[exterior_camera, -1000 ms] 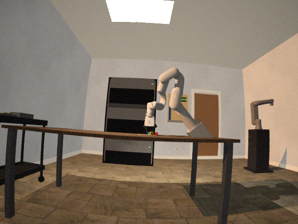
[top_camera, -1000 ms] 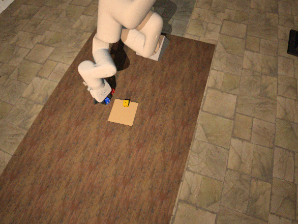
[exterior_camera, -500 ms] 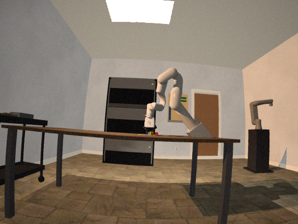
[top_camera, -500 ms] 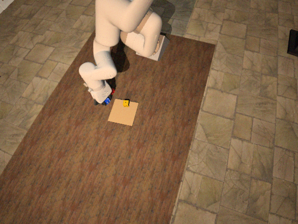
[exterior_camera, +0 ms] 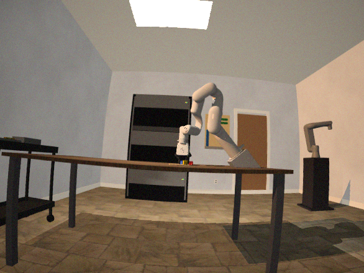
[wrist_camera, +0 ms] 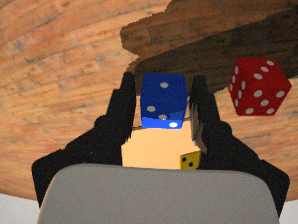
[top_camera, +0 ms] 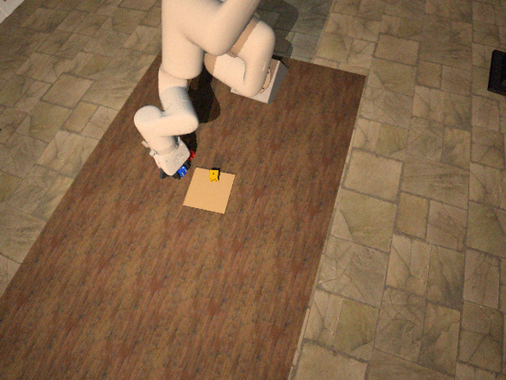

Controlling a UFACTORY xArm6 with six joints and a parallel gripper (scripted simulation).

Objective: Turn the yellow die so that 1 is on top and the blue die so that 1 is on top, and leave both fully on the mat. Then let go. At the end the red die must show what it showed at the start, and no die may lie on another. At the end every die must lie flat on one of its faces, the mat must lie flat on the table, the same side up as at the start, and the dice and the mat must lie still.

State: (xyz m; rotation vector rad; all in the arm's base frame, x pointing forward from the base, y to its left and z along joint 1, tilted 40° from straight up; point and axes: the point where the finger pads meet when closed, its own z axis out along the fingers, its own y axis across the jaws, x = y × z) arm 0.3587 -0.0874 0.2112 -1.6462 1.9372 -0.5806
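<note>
The blue die lies 10 mm below my hand. The rest, counted from my hand: yellow die: 120 mm to the left, 30 mm behind; red die: 70 mm behind, 10 mm to the right, 10 mm below; tan mat: 120 mm to the left, 20 mm below, 20 mm ahead.
</note>
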